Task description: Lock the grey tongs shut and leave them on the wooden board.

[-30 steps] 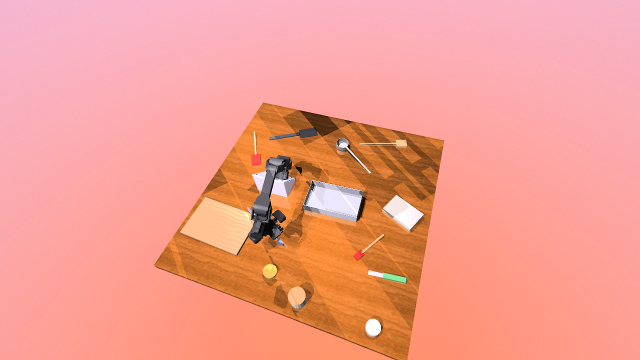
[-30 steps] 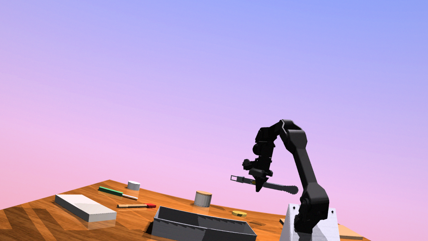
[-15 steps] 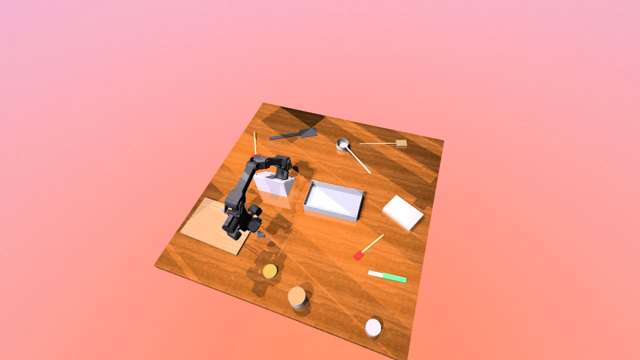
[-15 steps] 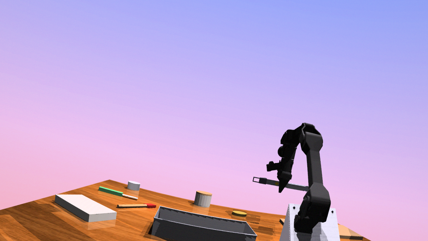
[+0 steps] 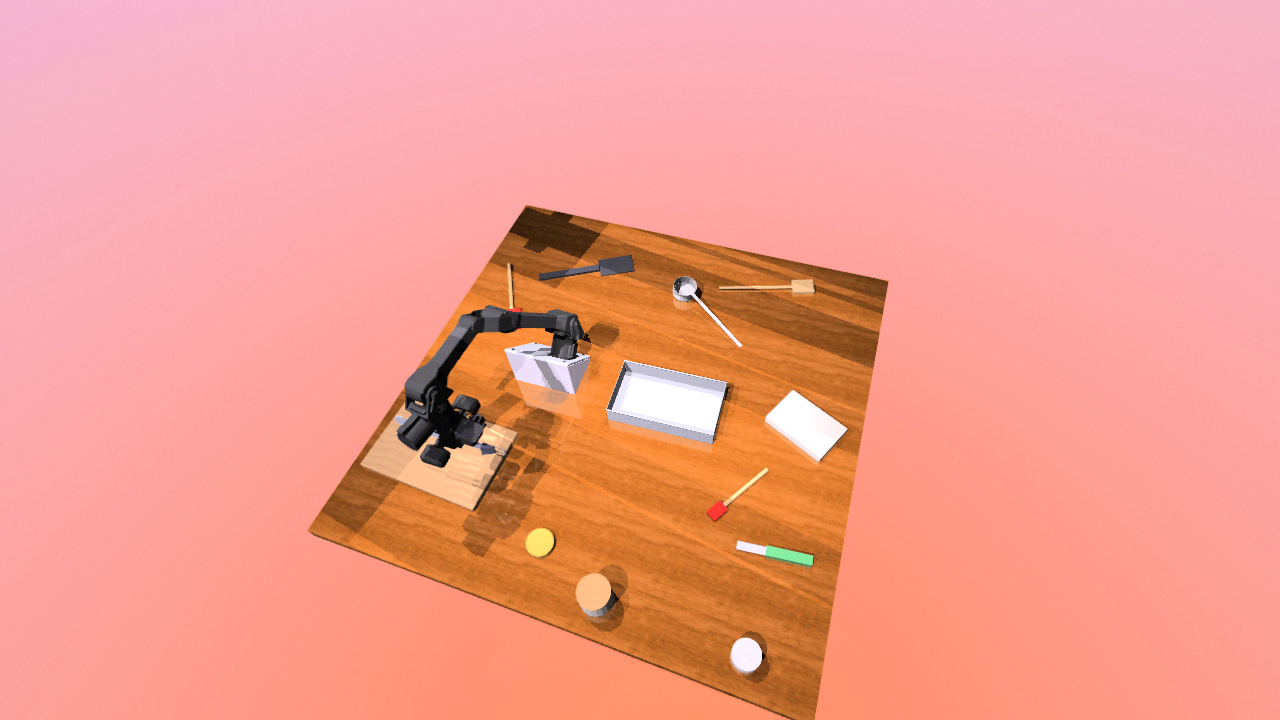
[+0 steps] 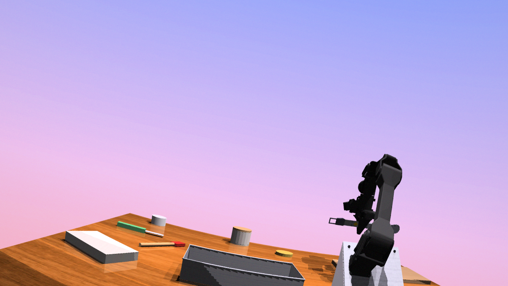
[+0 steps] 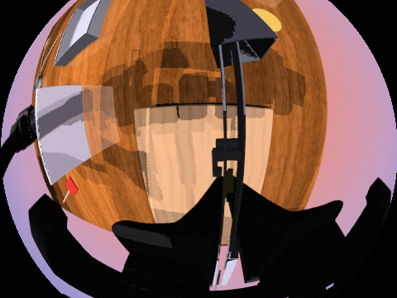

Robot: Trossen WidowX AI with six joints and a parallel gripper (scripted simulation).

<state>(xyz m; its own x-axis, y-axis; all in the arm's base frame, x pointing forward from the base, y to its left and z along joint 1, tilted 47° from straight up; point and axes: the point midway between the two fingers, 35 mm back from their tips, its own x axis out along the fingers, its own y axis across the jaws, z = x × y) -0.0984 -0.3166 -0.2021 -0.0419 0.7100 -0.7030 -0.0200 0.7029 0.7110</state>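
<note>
Right now my gripper tip is 140 mm above the wooden board, 130 mm past it and 20 mm to the right of it. The rest, counted from my gripper tip: grey roasting tin 420 mm ahead, 360 mm to the left, 120 mm below; cork-topped jar 440 mm ahead, 190 mm to the right, 110 mm below; dark spatula 780 mm to the left, 140 mm below, 10 mm ahead.
</note>
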